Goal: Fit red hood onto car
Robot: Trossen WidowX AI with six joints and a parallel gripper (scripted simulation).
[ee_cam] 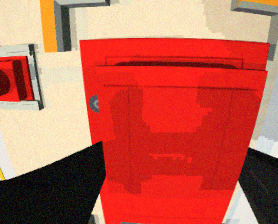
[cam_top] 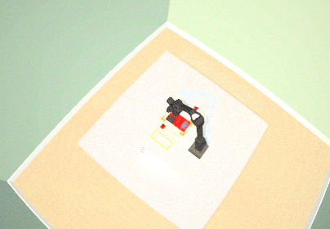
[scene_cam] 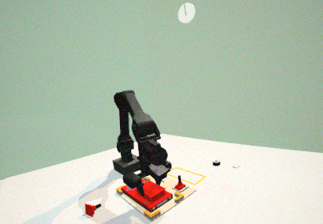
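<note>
My gripper tip is 10 mm below the red hood. Round my gripper tip: grey engine block (10 mm below).
</note>
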